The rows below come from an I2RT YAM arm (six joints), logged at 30 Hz.
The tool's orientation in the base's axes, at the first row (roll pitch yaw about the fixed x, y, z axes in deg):
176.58 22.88 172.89
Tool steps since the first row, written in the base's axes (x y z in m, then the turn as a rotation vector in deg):
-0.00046 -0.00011 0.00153 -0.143 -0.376 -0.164
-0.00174 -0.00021 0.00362 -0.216 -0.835 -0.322
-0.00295 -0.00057 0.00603 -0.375 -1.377 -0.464
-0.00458 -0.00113 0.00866 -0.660 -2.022 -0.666
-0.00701 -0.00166 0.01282 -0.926 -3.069 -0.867
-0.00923 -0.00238 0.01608 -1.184 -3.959 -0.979
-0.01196 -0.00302 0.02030 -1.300 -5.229 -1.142
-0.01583 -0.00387 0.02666 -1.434 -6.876 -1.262
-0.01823 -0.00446 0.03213 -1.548 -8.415 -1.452
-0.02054 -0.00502 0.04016 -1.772 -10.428 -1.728
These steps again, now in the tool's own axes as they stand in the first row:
-0.00019 -0.00007 -0.00159 0.152 -0.397 0.091
0.00016 -0.00018 -0.00401 0.227 -0.869 0.202
0.00029 -0.00053 -0.00671 0.366 -1.431 0.264
0.00069 -0.00111 -0.00977 0.632 -2.112 0.331
0.00124 -0.00165 -0.01456 0.834 -3.190 0.400
0.00192 -0.00241 -0.01844 1.012 -4.106 0.391
0.00270 -0.00309 -0.02340 1.036 -5.388 0.482
0.00367 -0.00397 -0.03078 1.018 -7.044 0.521
0.00367 -0.00450 -0.03675 1.020 -8.595 0.634
0.00259 -0.00484 -0.04505 1.103 -10.632 0.777

